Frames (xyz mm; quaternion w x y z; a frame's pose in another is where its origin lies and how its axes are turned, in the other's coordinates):
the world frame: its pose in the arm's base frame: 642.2 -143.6 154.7 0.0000 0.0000 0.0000 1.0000
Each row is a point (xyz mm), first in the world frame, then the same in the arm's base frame.
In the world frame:
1: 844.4 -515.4 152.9
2: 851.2 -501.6 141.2
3: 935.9 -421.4 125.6
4: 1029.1 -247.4 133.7
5: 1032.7 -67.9 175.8
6: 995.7 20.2 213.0
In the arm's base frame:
1: -202.2 371.8 307.6
2: -209.0 358.0 295.9
3: -293.7 277.8 280.3
4: -386.9 103.8 288.4
5: -390.5 -75.7 330.5
6: -353.5 -163.8 367.7

